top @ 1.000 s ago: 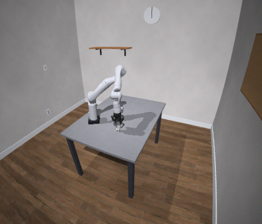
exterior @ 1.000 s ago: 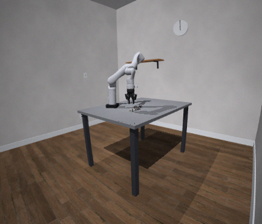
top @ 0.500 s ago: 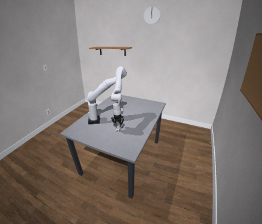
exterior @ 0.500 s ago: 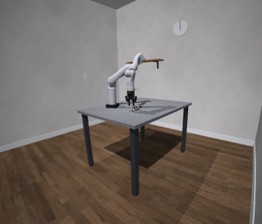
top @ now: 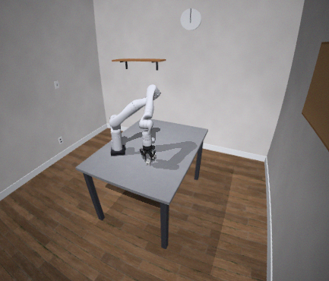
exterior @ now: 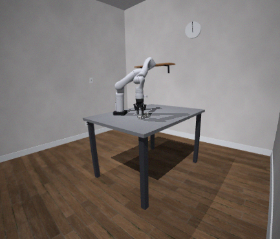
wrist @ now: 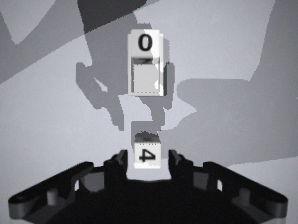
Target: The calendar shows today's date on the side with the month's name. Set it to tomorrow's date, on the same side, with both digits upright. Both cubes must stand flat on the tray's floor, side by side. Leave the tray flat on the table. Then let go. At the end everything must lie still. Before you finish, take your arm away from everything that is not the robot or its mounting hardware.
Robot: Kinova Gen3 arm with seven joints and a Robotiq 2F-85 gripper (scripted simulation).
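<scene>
Now: hand 5 cm above the white digit cube. From my hand the other things lie so: calendar tray 11 cm to the left, 5 cm below.
</scene>
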